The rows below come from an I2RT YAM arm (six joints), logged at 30 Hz.
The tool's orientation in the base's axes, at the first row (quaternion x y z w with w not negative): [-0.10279, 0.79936, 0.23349, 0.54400]
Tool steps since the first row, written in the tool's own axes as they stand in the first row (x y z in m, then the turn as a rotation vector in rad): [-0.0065, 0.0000, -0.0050, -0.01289, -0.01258, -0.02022]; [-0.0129, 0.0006, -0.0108, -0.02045, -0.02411, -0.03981]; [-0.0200, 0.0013, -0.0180, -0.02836, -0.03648, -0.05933]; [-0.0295, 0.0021, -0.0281, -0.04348, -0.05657, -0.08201]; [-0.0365, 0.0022, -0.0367, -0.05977, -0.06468, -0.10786]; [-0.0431, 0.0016, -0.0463, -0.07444, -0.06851, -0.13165]
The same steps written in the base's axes. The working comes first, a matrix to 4 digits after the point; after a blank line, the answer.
The tool's axes in the first row as the columns of a matrix, in the base's axes (used below as rounded here):
[-0.3870, -0.4184, 0.8217]
[0.0897, 0.8698, 0.4851]
[-0.9177, 0.2615, -0.2991]

[-0.0016, -0.0030, 0.0075, -0.00636, -0.02191, 0.01459]; [-0.0041, -0.0059, 0.0152, -0.01471, -0.04212, 0.02437]; [-0.0076, -0.0094, 0.0241, -0.02251, -0.06306, 0.03423]; [-0.0126, -0.0145, 0.0360, -0.02689, -0.09289, 0.04964]; [-0.0170, -0.0192, 0.0450, -0.03844, -0.11394, 0.07020]; [-0.0220, -0.0249, 0.0538, -0.05070, -0.13013, 0.08977]
